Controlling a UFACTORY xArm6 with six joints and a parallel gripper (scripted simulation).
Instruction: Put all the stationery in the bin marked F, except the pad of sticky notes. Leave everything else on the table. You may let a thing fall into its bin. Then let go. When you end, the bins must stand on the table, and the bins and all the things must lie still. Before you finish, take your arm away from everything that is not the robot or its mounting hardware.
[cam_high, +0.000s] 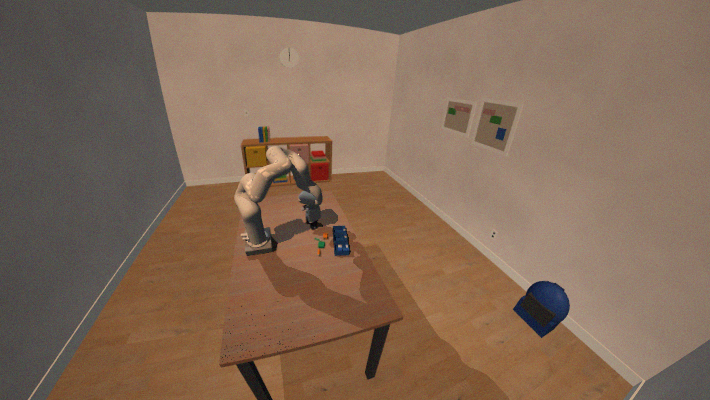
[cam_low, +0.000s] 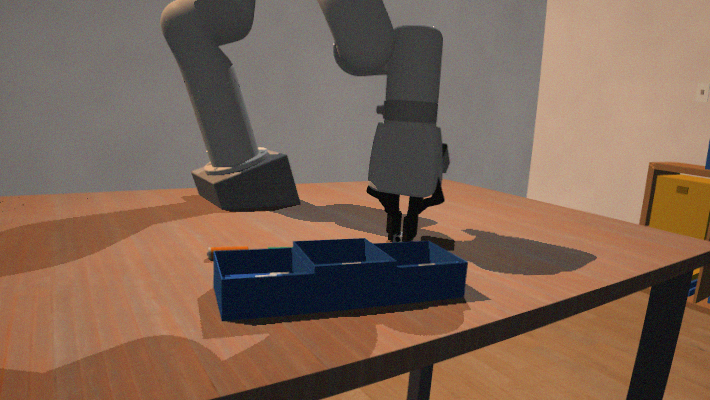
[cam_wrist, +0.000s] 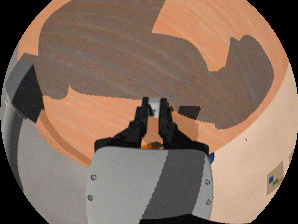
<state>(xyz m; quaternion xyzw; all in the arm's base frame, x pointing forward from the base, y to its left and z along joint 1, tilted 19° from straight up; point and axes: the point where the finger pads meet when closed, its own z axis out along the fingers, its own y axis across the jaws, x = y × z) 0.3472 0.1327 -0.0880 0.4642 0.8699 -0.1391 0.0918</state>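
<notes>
Right now the blue-and-white piece is 13 cm ahead of my hand, 25 cm to the right of it and 1 cm below it. Also, from my hand: orange block (6 cm ahead, 12 cm to the right, 1 cm below); then grey-white sharpener (1 cm below); then thin green stick (1 cm ahead, 13 cm to the right, 2 cm below).
</notes>
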